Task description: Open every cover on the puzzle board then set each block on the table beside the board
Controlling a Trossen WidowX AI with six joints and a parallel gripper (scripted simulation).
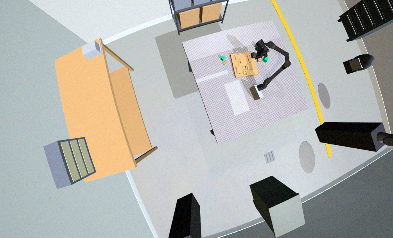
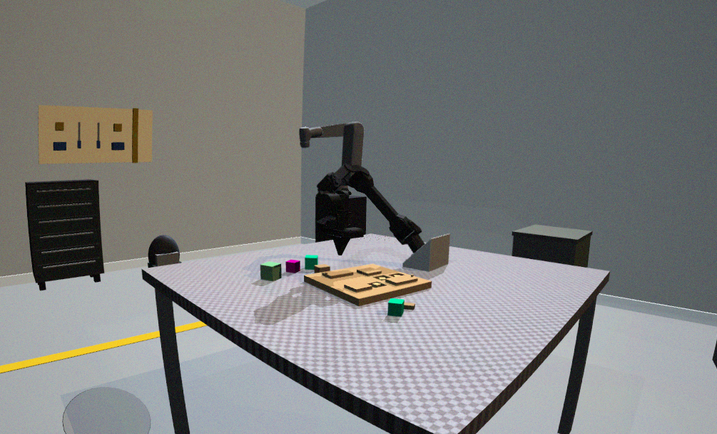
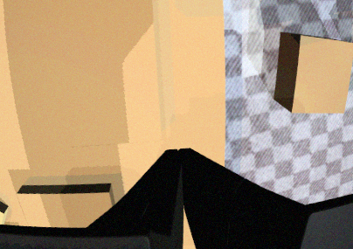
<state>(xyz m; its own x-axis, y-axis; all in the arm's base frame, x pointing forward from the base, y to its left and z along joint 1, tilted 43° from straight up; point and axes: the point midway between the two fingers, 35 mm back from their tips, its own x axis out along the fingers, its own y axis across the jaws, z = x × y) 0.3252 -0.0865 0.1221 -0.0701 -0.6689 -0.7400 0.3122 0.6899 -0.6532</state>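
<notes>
My gripper tip is 12 cm to the right of the puzzle board, 6 cm above it and 3 cm short of it. From my gripper tip the other things lie so: magenta block (19 cm to the right, 6 cm below, 4 cm ahead); then light green block (18 cm to the right, 16 cm ahead, 6 cm below).
</notes>
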